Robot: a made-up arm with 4 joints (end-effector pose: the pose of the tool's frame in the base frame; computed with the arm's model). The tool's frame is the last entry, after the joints. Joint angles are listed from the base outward.
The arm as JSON. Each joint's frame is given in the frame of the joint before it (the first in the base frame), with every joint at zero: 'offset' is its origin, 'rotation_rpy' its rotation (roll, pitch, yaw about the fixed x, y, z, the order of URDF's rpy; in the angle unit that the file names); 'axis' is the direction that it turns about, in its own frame. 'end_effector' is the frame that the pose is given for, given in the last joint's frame.
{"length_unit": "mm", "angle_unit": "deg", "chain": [
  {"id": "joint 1", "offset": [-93.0, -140.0, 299.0], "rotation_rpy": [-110.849, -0.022, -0.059], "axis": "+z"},
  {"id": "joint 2", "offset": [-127.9, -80.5, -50.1], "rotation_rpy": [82.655, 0.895, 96.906], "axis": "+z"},
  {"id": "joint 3", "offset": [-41.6, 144.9, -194.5], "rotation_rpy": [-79.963, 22.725, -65.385], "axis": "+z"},
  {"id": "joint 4", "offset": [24.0, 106.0, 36.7], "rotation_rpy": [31.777, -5.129, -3.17], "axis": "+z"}
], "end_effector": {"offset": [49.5, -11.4, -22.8], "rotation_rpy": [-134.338, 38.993, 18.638]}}
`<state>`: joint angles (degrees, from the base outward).
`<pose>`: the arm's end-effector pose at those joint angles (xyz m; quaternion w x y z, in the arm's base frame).
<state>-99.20 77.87 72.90 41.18</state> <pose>-0.4400 -0.3420 -0.0467 0.2079 0.1136 0.1198 -0.9641</pose>
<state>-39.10 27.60 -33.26 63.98</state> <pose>-0.5245 -0.2023 0.1123 0.2323 0.3647 -0.1989 -0.8795</pose>
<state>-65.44 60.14 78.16 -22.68</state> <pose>-0.5571 -0.2104 0.1472 0.2307 0.2089 -0.2360 -0.9205</pose>
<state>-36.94 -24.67 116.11 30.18</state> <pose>-0.3684 0.0080 0.0802 0.7031 0.0583 0.2069 0.6778</pose>
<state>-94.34 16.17 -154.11 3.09</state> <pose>-0.2299 -0.1745 0.0893 0.3643 0.4090 -0.3543 0.7580</pose>
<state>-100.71 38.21 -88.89 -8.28</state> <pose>-0.1517 -0.2872 0.0227 0.2146 0.7786 -0.4005 0.4327</pose>
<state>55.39 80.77 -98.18 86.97</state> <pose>-0.1923 -0.0410 0.6063 0.0092 0.0278 0.3362 -0.9413</pose>
